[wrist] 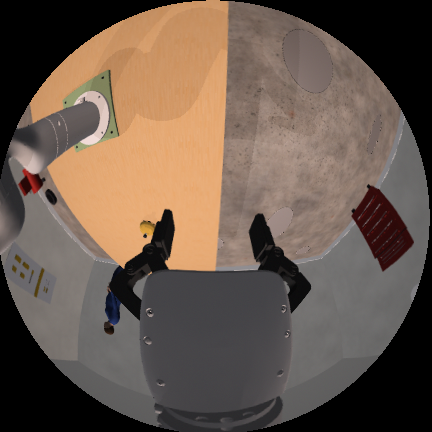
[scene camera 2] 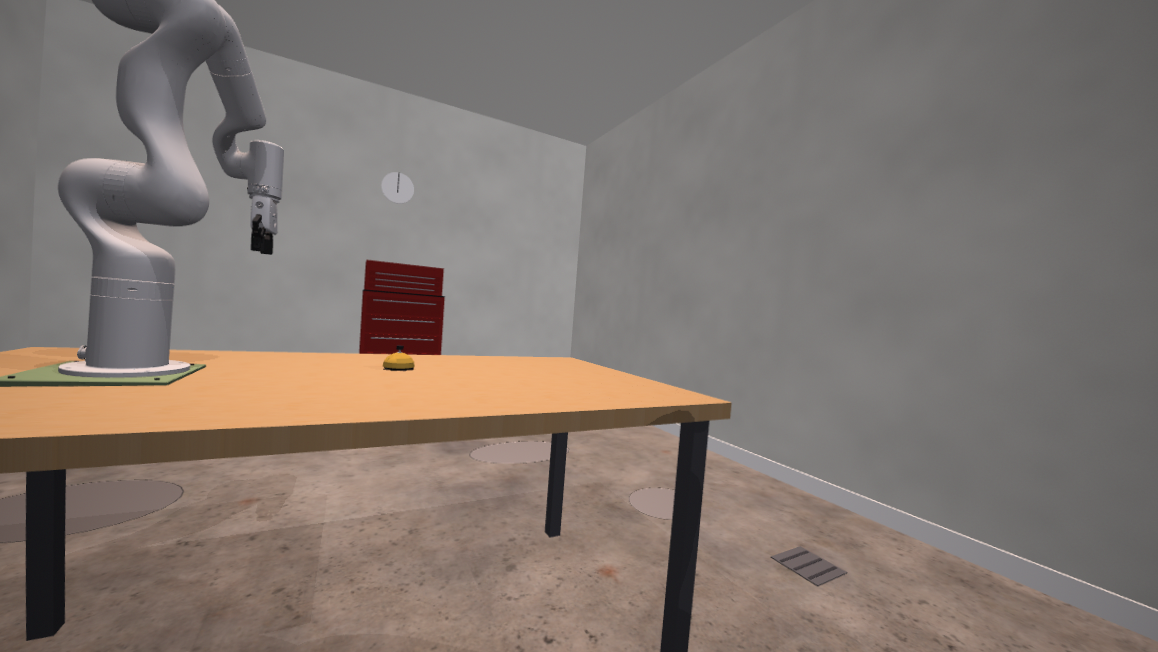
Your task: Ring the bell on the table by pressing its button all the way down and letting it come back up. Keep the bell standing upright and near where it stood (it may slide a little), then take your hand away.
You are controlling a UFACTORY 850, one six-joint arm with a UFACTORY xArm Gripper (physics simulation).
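Note:
A yellow bell (scene camera 2: 398, 362) (wrist: 146, 228) with a small dark button on top stands upright on the wooden table (scene camera 2: 486, 396) (wrist: 175, 165). My gripper (scene camera 2: 261, 242) (wrist: 213, 220) is open and empty. In the scene view it hangs high above the table, to the left of the bell, between the arm's base and the bell. In the wrist view the bell shows just left of the left fingertip, and the table's long edge runs between the fingers.
The arm's base stands on a green plate (scene camera 2: 182, 373) (wrist: 114, 110) at the left of the table. A red tool chest (scene camera 2: 401, 319) (wrist: 382, 227) is beyond the table. A person in blue (wrist: 113, 305) shows at the lower left in the wrist view.

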